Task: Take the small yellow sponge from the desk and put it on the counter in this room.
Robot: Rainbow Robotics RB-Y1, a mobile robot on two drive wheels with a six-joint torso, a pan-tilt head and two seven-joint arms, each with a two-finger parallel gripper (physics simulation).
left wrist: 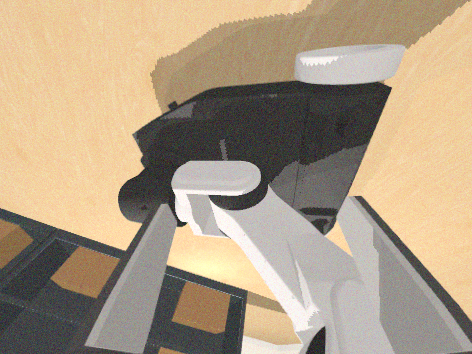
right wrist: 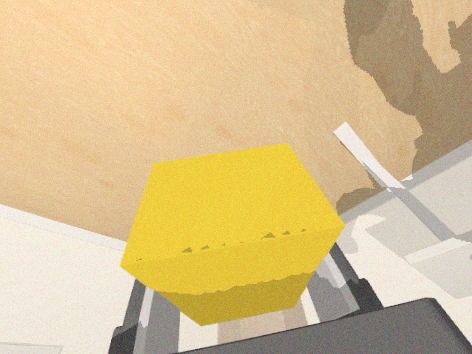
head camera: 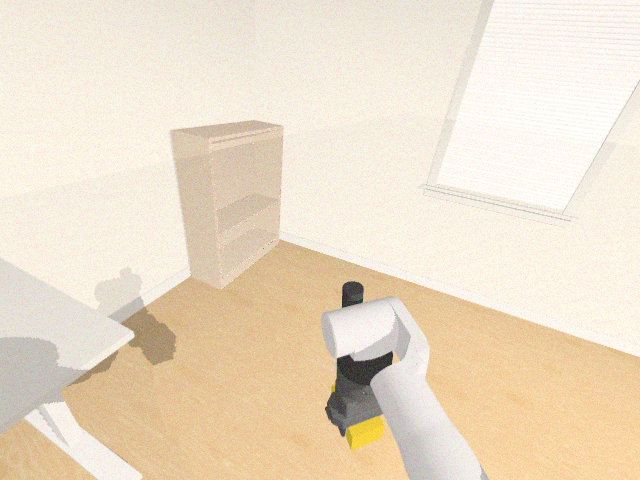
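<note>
The yellow sponge is a small block held between the fingers of my right gripper, in the air over the wooden floor. My left gripper is open, with its fingers wide apart and no object between them; the robot's own base and arm show behind them. The light grey desk is at the left edge of the head view, to the left of the right gripper and apart from it. The counter does not show in the head view.
A beige bookshelf stands in the room corner. A window with blinds is on the wall at the right. A white desk leg reaches over the floor at the lower left. A dark grid-like thing with brown squares shows at the lower left of the left wrist view.
</note>
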